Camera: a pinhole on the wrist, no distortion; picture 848 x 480 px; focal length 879.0 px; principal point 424.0 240.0 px. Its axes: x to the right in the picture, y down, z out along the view. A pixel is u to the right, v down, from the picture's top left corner.
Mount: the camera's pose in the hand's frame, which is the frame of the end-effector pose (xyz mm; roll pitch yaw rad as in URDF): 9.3 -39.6 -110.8 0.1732 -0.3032 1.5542
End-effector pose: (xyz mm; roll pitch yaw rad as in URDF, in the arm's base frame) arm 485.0 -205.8 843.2 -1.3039 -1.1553 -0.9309
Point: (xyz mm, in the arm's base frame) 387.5 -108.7 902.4
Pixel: 50.4 441.9
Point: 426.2 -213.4 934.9
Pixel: outside the picture
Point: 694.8 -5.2 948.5
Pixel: 800.6 226.4
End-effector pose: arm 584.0 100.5 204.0 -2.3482 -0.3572 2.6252
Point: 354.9 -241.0 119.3
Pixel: 358.9 406.8
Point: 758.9 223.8 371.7
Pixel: behind the camera
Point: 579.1 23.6 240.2
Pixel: outside the picture
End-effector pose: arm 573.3 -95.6 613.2 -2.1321 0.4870 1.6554
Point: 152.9 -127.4 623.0
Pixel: 339.8 407.0
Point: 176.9 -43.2 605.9
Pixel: 311.0 254.4
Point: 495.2 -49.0 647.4
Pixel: 419.1 263.4
